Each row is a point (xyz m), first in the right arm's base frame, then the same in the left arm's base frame.
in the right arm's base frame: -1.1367 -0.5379 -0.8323
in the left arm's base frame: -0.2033 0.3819 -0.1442
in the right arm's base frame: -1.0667 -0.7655 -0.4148
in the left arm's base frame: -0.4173 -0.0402 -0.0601
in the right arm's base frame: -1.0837 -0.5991 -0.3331
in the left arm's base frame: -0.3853 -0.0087 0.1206
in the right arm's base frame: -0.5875 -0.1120 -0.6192
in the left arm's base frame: 0.3474 0.1076 0.2430
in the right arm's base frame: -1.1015 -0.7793 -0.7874
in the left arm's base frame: -0.3054 0.2215 -0.3035
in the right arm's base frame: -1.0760 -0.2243 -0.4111
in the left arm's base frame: -0.1740 0.2088 0.3545
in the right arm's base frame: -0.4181 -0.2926 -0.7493
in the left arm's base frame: 0.4487 0.0112 0.0008
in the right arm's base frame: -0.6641 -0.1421 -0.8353
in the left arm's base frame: 0.3572 0.2828 0.0925
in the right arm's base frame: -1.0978 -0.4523 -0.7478
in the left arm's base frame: -0.1656 0.3416 -0.0304
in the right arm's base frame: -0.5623 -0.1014 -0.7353
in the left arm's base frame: 0.4178 0.1744 0.1738
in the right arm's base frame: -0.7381 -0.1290 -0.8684
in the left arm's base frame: 0.3176 0.3547 0.0911
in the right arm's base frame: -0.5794 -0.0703 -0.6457
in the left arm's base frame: 0.3836 0.1393 0.2568
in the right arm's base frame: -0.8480 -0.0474 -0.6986
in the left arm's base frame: 0.2019 0.3444 0.2757
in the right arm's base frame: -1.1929 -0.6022 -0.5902
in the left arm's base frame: -0.3727 0.2254 -0.0313
